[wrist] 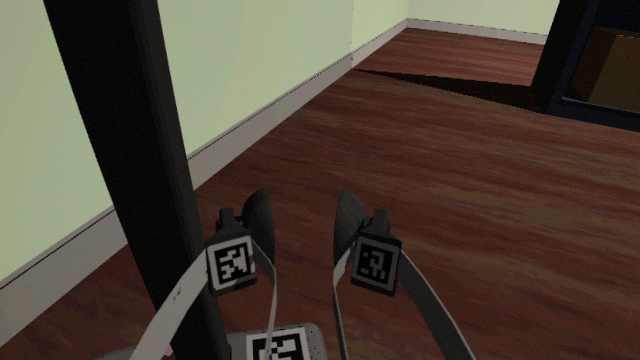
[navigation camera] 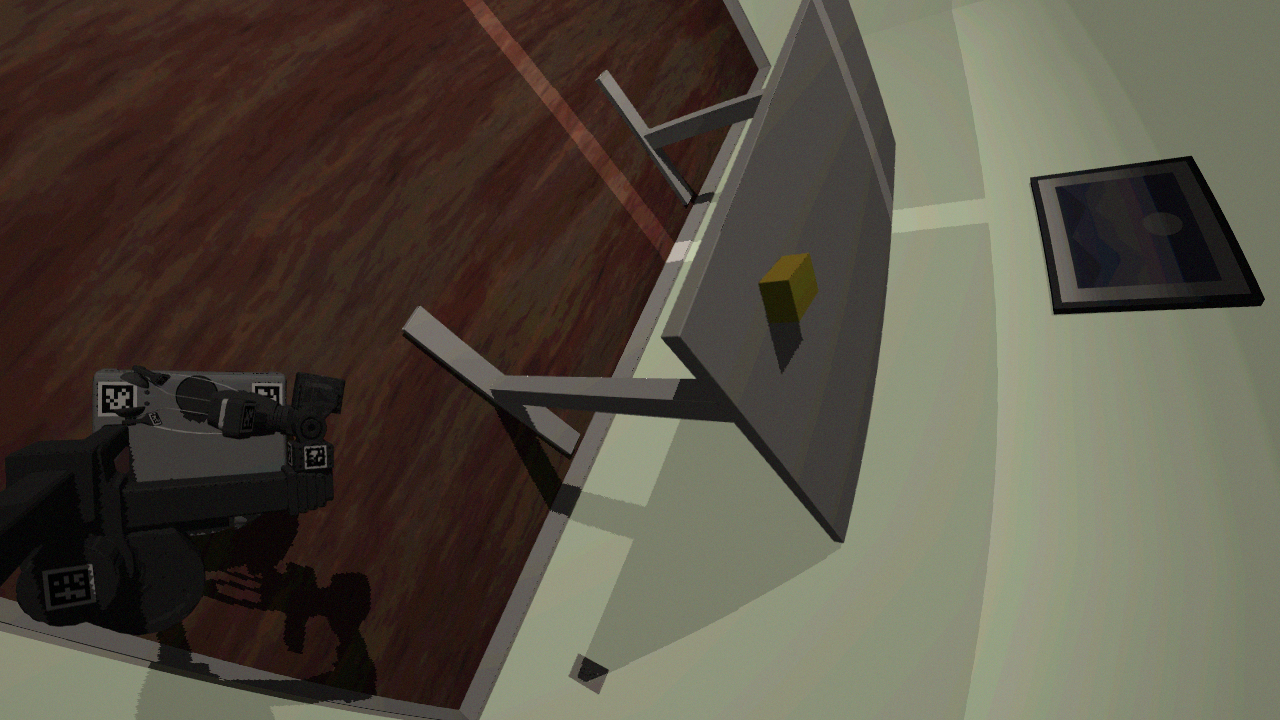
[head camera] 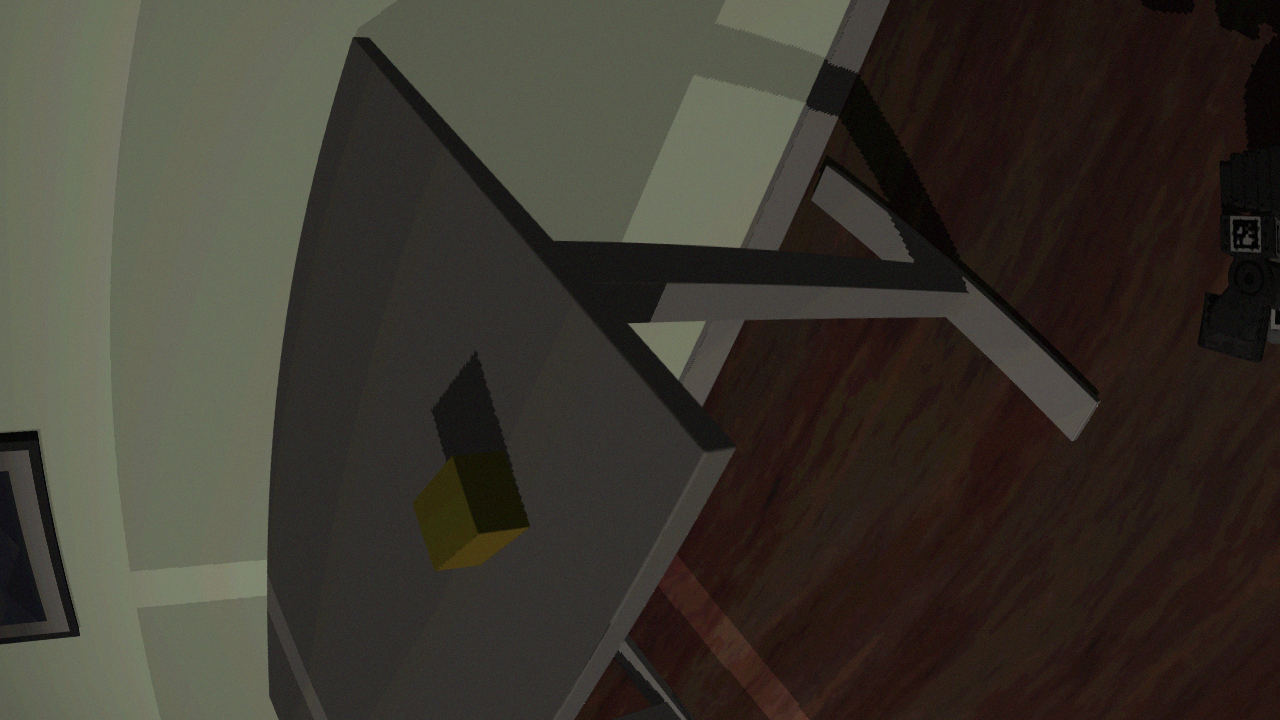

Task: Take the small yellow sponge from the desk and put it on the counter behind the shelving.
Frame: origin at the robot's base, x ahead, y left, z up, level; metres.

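Where they show: gripper, fingertip midpoint: (navigation camera: 118, 393); robot's base, link origin: (navigation camera: 197, 393).
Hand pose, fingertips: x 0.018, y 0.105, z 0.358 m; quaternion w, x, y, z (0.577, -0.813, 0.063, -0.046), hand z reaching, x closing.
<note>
Each offset is from my fingertips to the top centre of the thing. "*": to the spot under its first point. Level surfaces: height alone.
The small yellow sponge {0.167 m ahead, 0.752 m right, 0.637 m up} (head camera: 469, 519) (navigation camera: 789, 286) is a block on the grey desk top, near one end of the desk {0.592 m up} (head camera: 358, 268) (navigation camera: 823, 402). It casts a dark shadow on the desk. My gripper (wrist: 303, 214) is open, with floor showing between its fingertips. In the navigation view the gripper (navigation camera: 140, 395) is folded back over the robot's base, well apart from the desk and the sponge. Part of the dark shelving (wrist: 565, 65) shows at the upper right of the wrist view. The counter does not show in these views.
Pale desk legs {* 0.015 m ahead, 0.875 m right, 0.091 m up} (head camera: 805, 304) (navigation camera: 447, 344) spread out on the wooden floor. The desk stands along a green wall with a framed picture (navigation camera: 1136, 232). A dark post (wrist: 125, 125) rises at the left of the wrist view. A brown box (wrist: 617, 70) stands in the shelving.
</note>
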